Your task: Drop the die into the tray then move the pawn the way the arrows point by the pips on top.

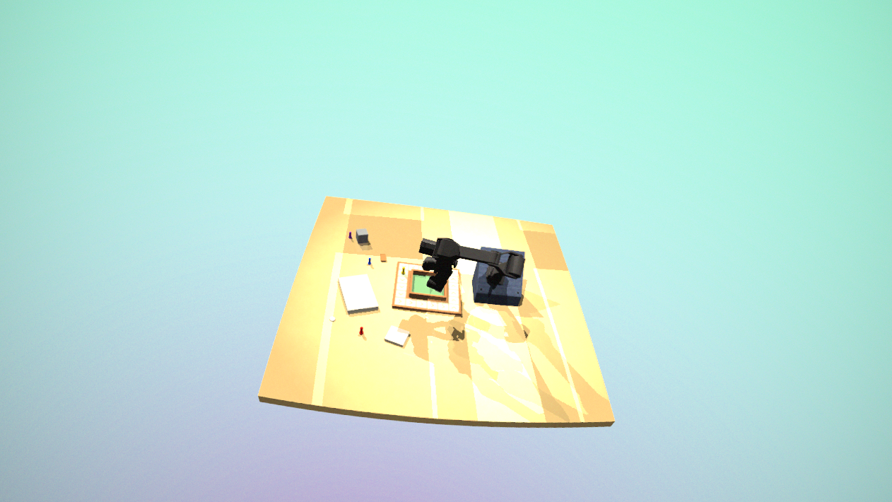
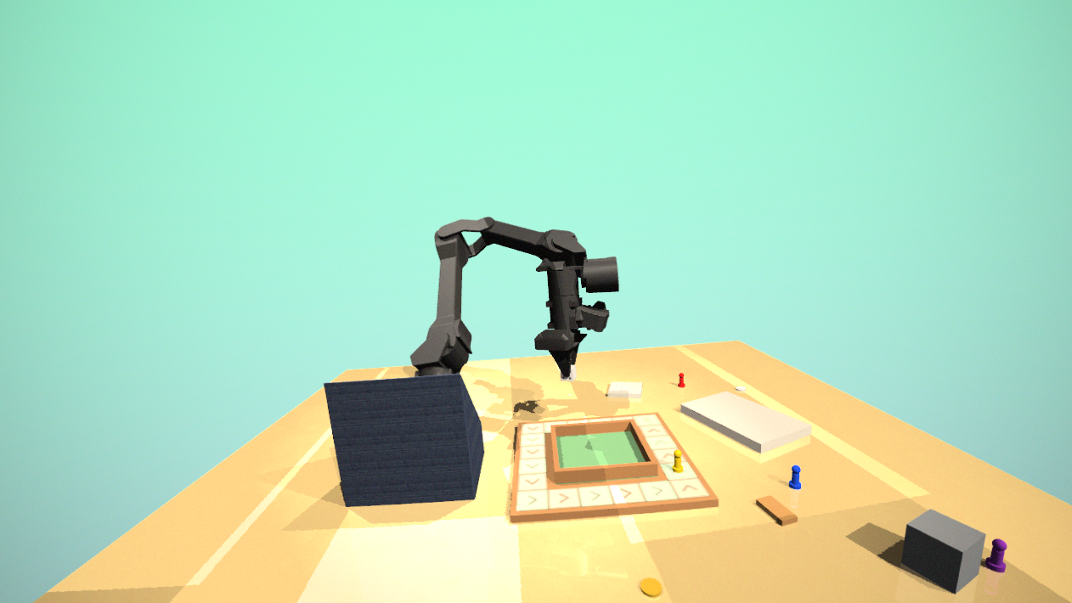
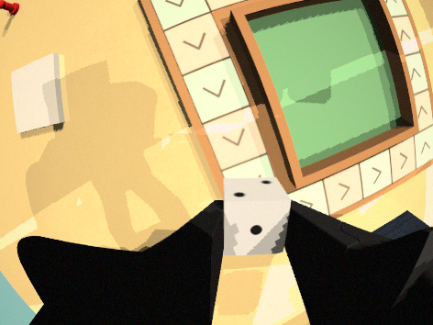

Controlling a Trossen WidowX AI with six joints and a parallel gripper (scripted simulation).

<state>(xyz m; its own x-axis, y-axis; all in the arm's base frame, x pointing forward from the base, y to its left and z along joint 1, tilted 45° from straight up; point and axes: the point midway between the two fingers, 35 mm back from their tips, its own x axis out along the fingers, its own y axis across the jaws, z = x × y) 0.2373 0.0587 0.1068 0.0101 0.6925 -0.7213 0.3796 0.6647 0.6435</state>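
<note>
My gripper tip is now 19 cm to the left of the yellow pawn, 14 cm short of it and 9 cm above it. From my gripper tip the other things lie so: white slab: 33 cm ahead, 11 cm below, 3 cm to the right; white die: right at my gripper tip; green dice tray: 12 cm to the right, 11 cm below, 3 cm ahead.
</note>
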